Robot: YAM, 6 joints.
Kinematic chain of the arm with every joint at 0, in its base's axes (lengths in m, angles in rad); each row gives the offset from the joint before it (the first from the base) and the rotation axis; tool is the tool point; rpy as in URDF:
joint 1: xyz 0 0 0.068 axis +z
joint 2: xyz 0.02 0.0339 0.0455 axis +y
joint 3: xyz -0.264 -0.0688 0 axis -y
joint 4: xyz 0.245 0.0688 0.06 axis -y
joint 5: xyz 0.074 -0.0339 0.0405 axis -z
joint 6: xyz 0.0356 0 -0.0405 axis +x
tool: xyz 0 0 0 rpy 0 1.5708 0
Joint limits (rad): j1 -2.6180..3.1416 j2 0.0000..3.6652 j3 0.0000..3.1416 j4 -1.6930..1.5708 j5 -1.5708..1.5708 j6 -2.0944..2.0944
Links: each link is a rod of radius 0.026 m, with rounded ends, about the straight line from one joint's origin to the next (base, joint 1, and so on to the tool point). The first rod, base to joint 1, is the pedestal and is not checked.
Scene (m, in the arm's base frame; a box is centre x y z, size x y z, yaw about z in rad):
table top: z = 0
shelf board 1: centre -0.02 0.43 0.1 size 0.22 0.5 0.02 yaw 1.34
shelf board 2: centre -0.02 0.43 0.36 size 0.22 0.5 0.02 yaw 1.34
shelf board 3: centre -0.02 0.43 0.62 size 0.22 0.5 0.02 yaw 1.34
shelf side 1: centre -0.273 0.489 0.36 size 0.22 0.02 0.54 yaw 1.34
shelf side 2: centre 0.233 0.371 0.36 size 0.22 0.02 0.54 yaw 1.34
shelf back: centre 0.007 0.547 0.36 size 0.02 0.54 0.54 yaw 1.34
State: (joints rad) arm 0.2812 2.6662 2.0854 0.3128 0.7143 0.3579
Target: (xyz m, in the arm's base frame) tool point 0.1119 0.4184 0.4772
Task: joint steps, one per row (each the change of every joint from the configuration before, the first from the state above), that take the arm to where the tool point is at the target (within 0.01 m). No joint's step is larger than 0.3 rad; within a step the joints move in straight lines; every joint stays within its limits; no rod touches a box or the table.
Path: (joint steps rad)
1: 0.0606 -0.2747 -0.0412 -0.0039 0.0511 -0.0206
2: 0.0606 -0.2747 -0.0412 -0.0038 0.0512 -0.0205
3: 0.0605 -0.2747 -0.0412 -0.0039 0.0511 -0.0206
4: 0.0606 -0.2747 -0.0412 -0.0038 0.0512 -0.0205
5: 0.2985 -0.2042 -0.2315 -0.1030 -0.0110 0.0274
6: 0.2985 -0.2042 -0.2315 -0.1030 -0.0110 0.0274
7: 0.2985 -0.2042 -0.2316 -0.1029 -0.0110 0.0274
8: -0.0133 0.2296 0.1790 0.0749 -0.0321 0.0000
9: -0.0132 0.2295 0.1790 0.0749 -0.0320 0.0000
10: -0.0133 0.2296 0.1790 0.0749 -0.0321 0.0000
11: -0.0132 0.2295 0.1790 0.0750 -0.0321 0.0000

